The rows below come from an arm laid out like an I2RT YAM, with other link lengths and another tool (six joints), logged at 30 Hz.
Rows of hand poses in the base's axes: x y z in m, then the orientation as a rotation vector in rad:
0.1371 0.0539 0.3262 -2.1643 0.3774 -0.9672
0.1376 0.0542 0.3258 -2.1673 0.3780 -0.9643
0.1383 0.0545 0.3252 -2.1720 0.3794 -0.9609
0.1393 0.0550 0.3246 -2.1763 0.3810 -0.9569
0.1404 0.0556 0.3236 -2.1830 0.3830 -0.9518
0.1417 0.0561 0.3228 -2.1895 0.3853 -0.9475
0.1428 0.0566 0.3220 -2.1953 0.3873 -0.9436
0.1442 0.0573 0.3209 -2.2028 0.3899 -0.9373
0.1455 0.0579 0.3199 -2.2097 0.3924 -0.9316
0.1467 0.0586 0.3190 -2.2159 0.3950 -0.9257
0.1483 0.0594 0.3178 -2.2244 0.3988 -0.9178
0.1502 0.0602 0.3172 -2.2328 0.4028 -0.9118
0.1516 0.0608 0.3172 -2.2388 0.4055 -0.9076
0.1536 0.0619 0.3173 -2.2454 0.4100 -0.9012
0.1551 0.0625 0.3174 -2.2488 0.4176 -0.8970
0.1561 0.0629 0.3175 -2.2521 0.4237 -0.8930
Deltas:
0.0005 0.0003 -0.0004 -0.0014 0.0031 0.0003
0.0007 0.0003 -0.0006 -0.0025 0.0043 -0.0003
0.0010 0.0005 -0.0006 -0.0019 0.0046 -0.0002
0.0011 0.0006 -0.0010 -0.0035 0.0063 -0.0004
0.0013 0.0005 -0.0008 -0.0036 0.0058 -0.0009
0.0011 0.0005 -0.0008 -0.0032 0.0052 -0.0007
0.0014 0.0007 -0.0011 -0.0037 0.0075 -0.0005
0.0013 0.0006 -0.0010 -0.0035 0.0069 -0.0006
0.0012 0.0007 -0.0009 -0.0028 0.0067 -0.0005
0.0016 0.0008 -0.0012 -0.0039 0.0092 -0.0009
0.0019 0.0008 -0.0006 -0.0045 0.0080 -0.0017
0.0014 0.0006 0.0000 -0.0033 0.0056 -0.0012
0.0020 0.0011 0.0001 -0.0027 0.0077 -0.0017
0.0015 0.0006 0.0001 -0.0003 0.0060 -0.0043
0.0010 0.0004 0.0001 -0.0005 0.0054 -0.0033

